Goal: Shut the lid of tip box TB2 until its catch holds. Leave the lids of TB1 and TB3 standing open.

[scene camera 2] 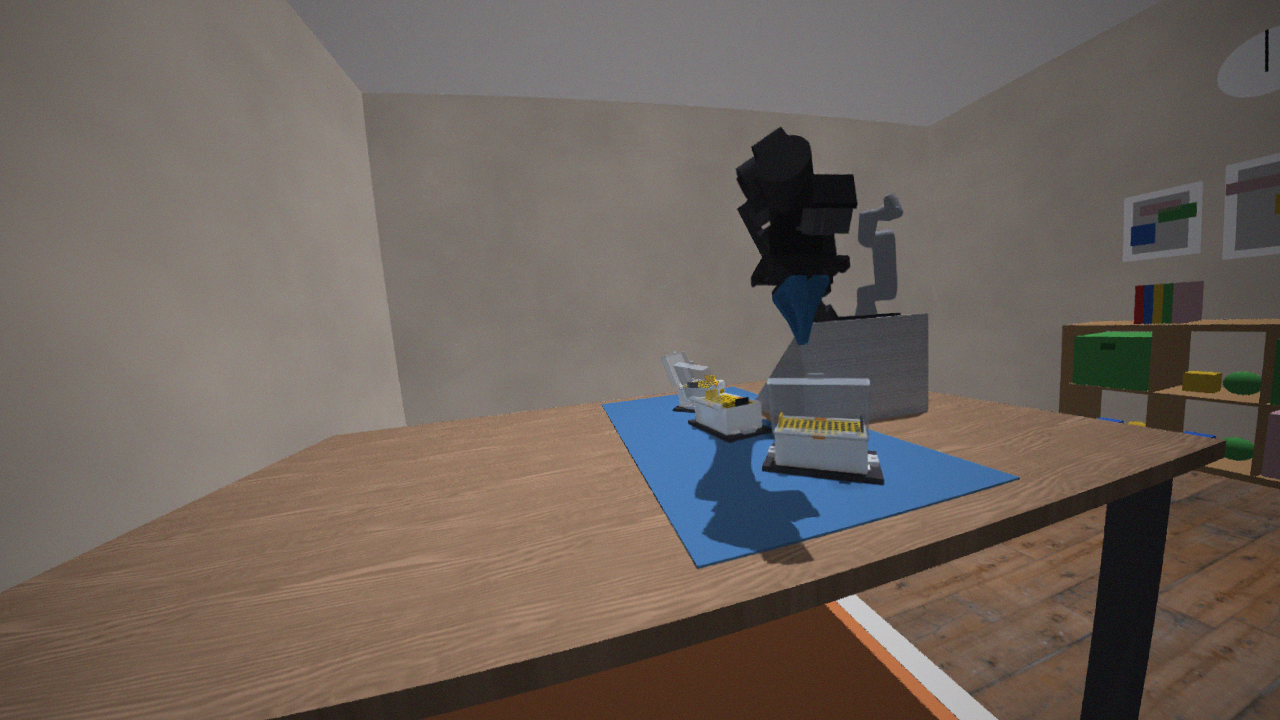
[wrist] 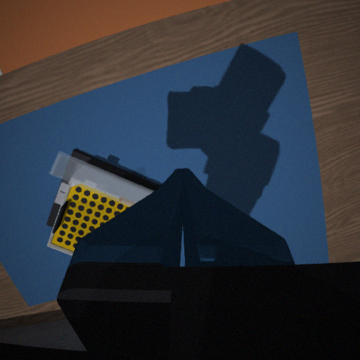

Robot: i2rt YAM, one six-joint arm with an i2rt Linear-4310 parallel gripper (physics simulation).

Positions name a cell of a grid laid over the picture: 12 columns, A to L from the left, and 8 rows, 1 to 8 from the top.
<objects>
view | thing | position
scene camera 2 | my gripper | H4
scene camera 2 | clear lid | H5
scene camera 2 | clear lid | G5
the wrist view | my gripper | G4
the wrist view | yellow rack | C5
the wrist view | clear lid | C4
</objects>
